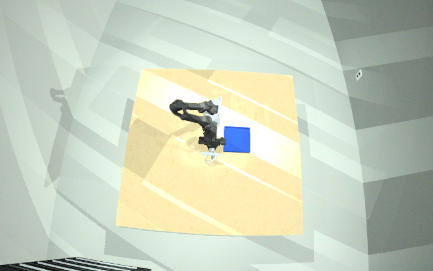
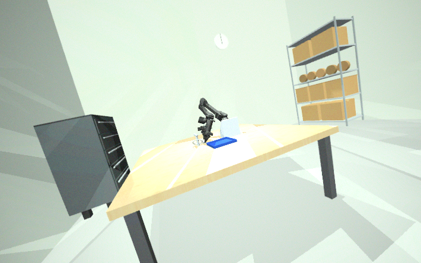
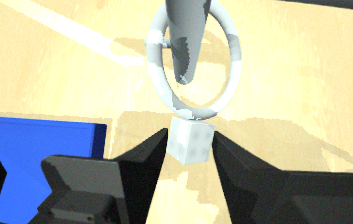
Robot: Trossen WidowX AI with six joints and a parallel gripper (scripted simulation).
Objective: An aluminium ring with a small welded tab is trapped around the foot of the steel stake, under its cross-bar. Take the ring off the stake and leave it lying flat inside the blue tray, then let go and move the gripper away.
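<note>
My gripper tip is now 50 mm short of the aluminium ring and 20 mm below it. The rest, counted from my gripper tip: blue tray 170 mm to the left, 110 mm behind, 10 mm below.
</note>
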